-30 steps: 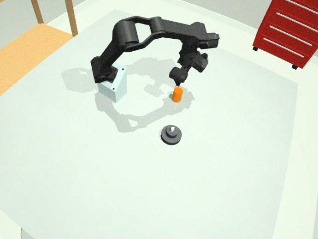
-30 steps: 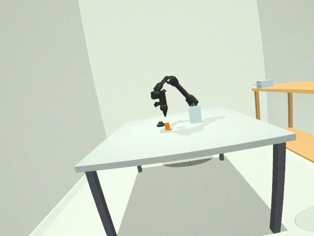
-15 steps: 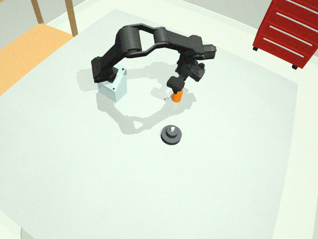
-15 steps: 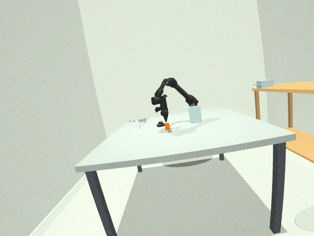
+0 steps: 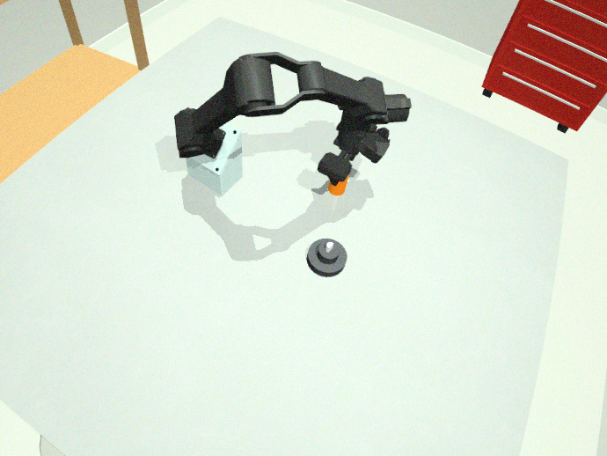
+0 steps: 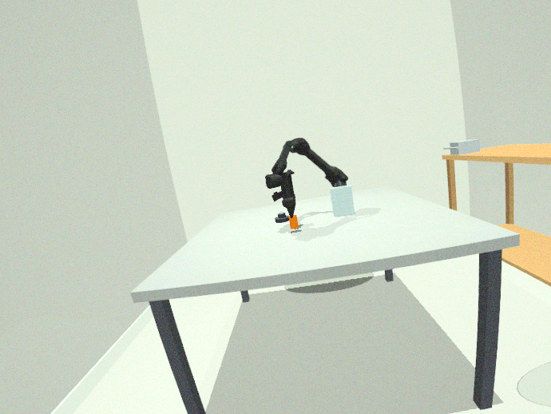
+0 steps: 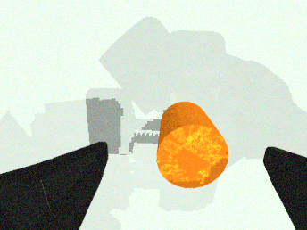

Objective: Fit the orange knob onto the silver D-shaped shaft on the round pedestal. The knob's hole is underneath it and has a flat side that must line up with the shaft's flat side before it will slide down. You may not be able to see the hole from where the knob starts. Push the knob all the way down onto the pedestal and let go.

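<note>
Now: gripper tip 20 mm above the orange knob. Round my gripper tip: round pedestal 70 mm ahead, 190 mm to the right, 30 mm below.
</note>
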